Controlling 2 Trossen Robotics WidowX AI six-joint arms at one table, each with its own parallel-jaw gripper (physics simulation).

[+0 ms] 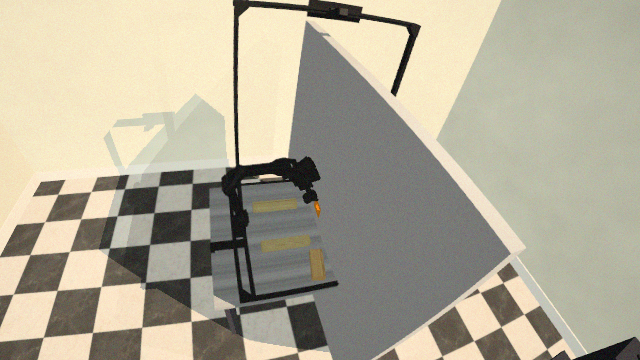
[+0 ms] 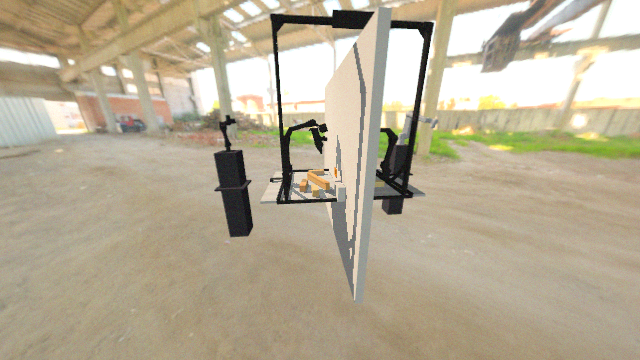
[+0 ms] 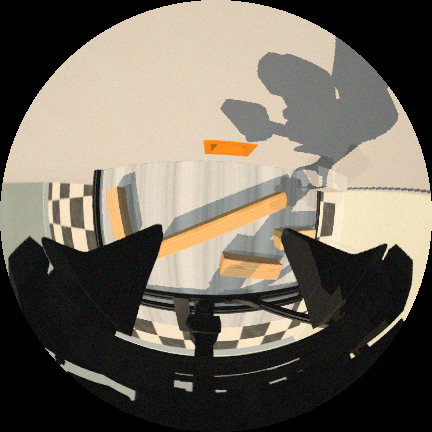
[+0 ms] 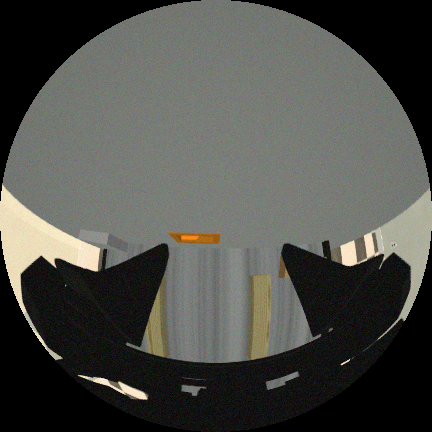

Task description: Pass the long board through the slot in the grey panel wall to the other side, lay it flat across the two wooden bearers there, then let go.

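Seen in the pictures: left gripper, fingertip midpoint: (image 2: 321,153) (image 3: 224,232); right gripper, fingertip midpoint: (image 1: 315,193) (image 4: 227,250); left arm's base, origin of the base link: (image 3: 203,306); right arm's base, origin of the base link: (image 1: 238,232) (image 2: 385,177).
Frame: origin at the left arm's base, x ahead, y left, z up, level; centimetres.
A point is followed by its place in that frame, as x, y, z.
Note:
The long board (image 2: 318,180) {27.7, -9.3, 2.7} (image 3: 225,222) {28.1, -4.8, 4.0} lies slantwise on the near side of the grey panel wall (image 1: 390,200) {48.3, 42.2, 65.5} (image 2: 367,150) {43.4, -75.9, 38.3} (image 3: 125,100) {43.3, 7.7, 24.6} (image 4: 215,125) {48.2, -0.9, 31.2}. The orange-edged slot (image 1: 317,208) {47.5, -5.5, 5.9} (image 2: 335,172) {43.8, -0.7, 6.8} (image 3: 232,148) {44.1, -5.6, 5.9} (image 4: 212,239) {47.9, -1.0, 5.9} is low in the wall. Beyond it, one pale bearer (image 1: 275,205) {69.5, -13.9, 2.3} (image 4: 158,320) {68.4, -13.9, 2.5} and a second bearer (image 1: 285,243) {69.1, 12.0, 2.5} (image 4: 260,317) {67.0, 10.4, 2.5} lie parallel and bare. My left gripper (image 3: 224,232) {30.9, -2.3, 24.8} (image 2: 323,145) {30.9, -2.3, 24.8} is open and empty above the board, one end of which is hidden behind a finger. My right gripper (image 4: 227,250) {53.5, 0.1, 24.9} (image 1: 310,198) {53.5, 0.1, 24.9} is open and empty beside the wall, near the slot.
A short block (image 1: 317,264) {56.0, 26.4, 1.9} (image 4: 283,267) {54.7, 17.5, 1.0} lies by the wall on the bearers' side. On the board's side lie an upright-lying block (image 3: 119,212) {29.5, 23.0, 2.3}, another block (image 3: 252,270) {15.4, -12.6, 3.1} and a paler block (image 3: 279,239) {23.5, -19.6, 2.2}. A black frame (image 1: 236,90) {88.4, -34.2, 62.6} (image 2: 278,90) {2.9, -37.9, 67.1} rises around the table.

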